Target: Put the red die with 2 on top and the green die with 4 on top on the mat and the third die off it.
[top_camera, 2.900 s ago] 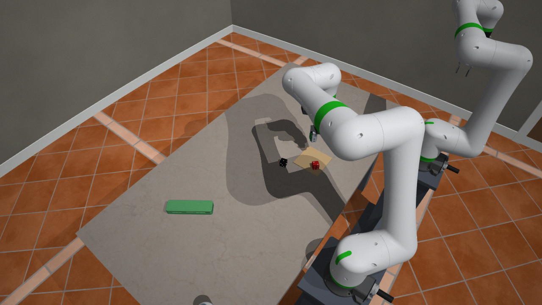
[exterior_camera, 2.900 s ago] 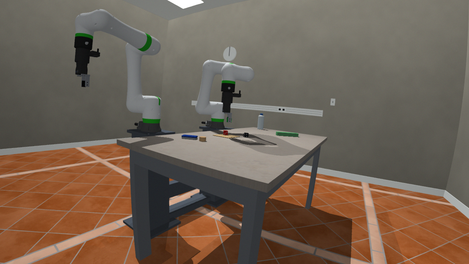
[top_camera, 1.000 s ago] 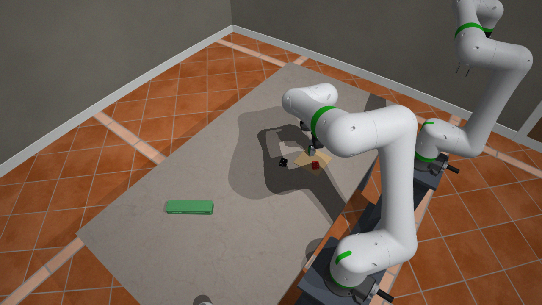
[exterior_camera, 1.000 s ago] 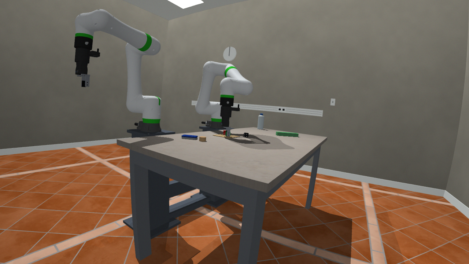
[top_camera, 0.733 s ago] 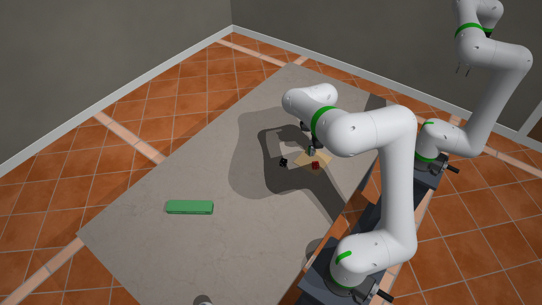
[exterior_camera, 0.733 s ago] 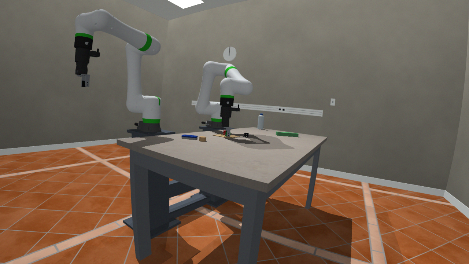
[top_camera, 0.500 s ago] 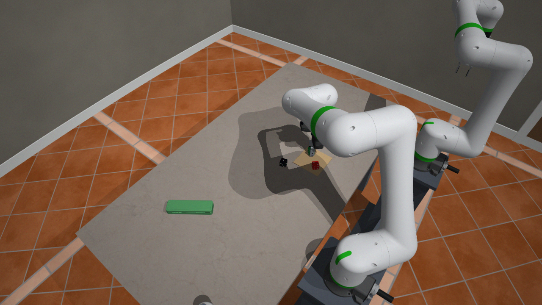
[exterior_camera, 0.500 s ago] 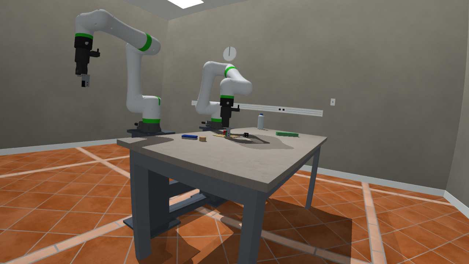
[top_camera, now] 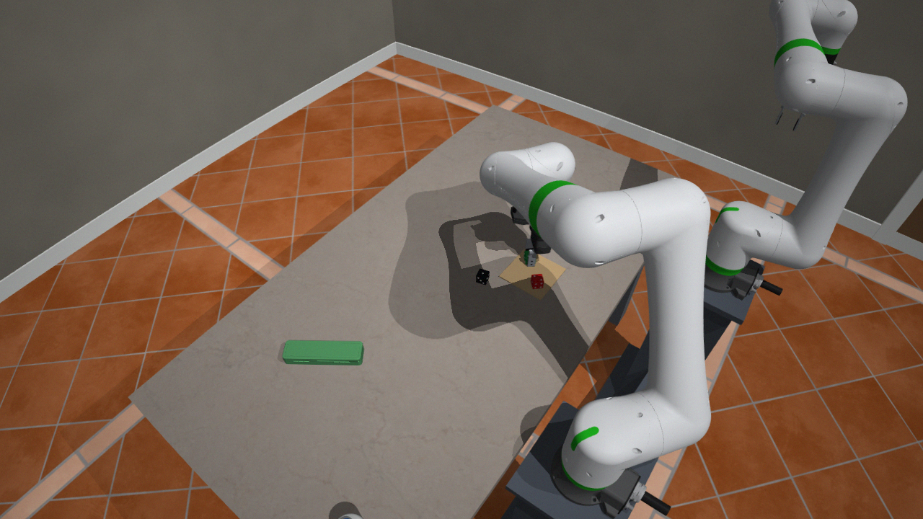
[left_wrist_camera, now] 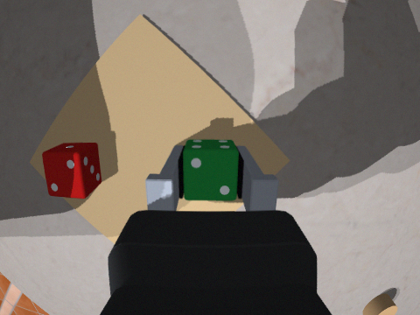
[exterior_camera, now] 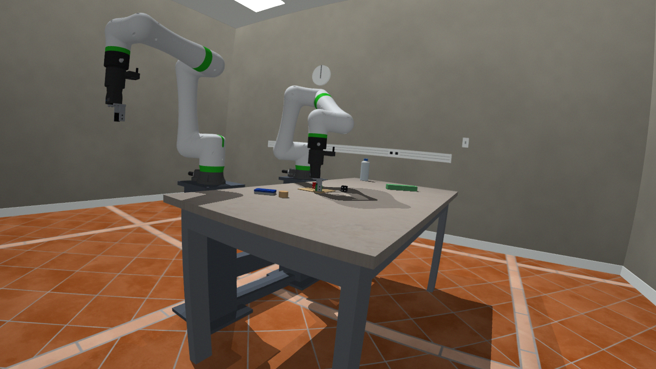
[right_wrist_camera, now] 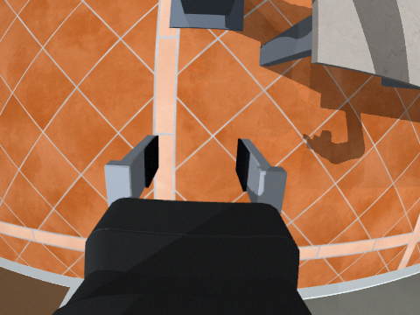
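Now: the green die right at my left hand. From my left hand the other things lie so: tan mat 30 mm behind, 30 mm to the left, 20 mm below; then red die 70 mm behind, 60 mm to the left; then black die 60 mm ahead, 140 mm to the left, 10 mm below.
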